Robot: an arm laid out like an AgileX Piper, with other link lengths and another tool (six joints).
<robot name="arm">
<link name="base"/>
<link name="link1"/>
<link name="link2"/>
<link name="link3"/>
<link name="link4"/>
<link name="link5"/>
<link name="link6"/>
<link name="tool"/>
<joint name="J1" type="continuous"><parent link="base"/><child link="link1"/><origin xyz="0 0 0.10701" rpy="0 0 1.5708"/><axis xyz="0 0 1"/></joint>
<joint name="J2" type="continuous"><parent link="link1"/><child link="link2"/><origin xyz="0 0 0" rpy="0 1.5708 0"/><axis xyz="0 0 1"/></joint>
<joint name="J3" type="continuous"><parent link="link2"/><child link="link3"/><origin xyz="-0.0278 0.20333 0" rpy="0 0 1.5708"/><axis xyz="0 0 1"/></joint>
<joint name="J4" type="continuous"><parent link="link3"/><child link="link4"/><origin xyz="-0.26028 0.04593 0" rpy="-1.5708 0 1.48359"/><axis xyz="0 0 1"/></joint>
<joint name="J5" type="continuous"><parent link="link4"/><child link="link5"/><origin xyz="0 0 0" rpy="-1.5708 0 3.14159"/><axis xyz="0 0 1"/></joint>
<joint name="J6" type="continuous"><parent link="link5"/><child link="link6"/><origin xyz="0 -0.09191 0" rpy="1.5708 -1.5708 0"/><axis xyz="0 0 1"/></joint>
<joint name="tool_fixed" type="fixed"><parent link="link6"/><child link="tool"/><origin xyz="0.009 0.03 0.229" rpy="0.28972 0 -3.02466"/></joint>
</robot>
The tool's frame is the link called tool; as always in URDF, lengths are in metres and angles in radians. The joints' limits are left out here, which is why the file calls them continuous.
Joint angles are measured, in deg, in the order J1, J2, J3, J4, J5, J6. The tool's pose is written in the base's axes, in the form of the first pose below.
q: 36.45, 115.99, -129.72, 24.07, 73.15, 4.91
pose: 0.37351, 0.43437, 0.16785, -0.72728, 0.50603, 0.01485, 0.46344
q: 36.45, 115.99, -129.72, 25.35, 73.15, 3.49
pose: 0.36858, 0.43905, 0.17082, -0.73088, 0.49588, 0.02242, 0.46843
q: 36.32, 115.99, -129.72, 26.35, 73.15, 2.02
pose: 0.36557, 0.44192, 0.17330, -0.73439, 0.48607, 0.02696, 0.47296
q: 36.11, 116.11, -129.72, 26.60, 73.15, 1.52
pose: 0.36624, 0.44161, 0.17279, -0.73528, 0.48419, 0.02738, 0.47347
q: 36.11, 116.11, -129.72, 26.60, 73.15, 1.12
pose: 0.36606, 0.44172, 0.17284, -0.73687, 0.48125, 0.02653, 0.47405
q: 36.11, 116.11, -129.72, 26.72, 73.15, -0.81
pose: 0.36479, 0.44264, 0.17339, -0.74416, 0.46702, 0.02339, 0.47704
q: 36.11, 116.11, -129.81, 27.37, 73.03, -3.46
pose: 0.36201, 0.44573, 0.17639, -0.75209, 0.44702, 0.02225, 0.48378
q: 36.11, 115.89, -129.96, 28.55, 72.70, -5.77
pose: 0.35830, 0.45055, 0.18400, -0.75559, 0.42847, 0.02424, 0.49488
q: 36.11, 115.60, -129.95, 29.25, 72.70, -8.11
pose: 0.35449, 0.45298, 0.18877, -0.76142, 0.40976, 0.02355, 0.50177
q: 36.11, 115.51, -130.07, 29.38, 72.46, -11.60
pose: 0.35334, 0.45454, 0.19204, -0.77096, 0.38231, 0.01484, 0.50916
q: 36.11, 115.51, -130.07, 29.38, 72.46, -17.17
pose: 0.35049, 0.45556, 0.19236, -0.78764, 0.33890, 0.00182, 0.51456
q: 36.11, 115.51, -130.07, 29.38, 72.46, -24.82
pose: 0.34645, 0.45665, 0.19244, -0.80752, 0.27798, -0.01607, 0.51998
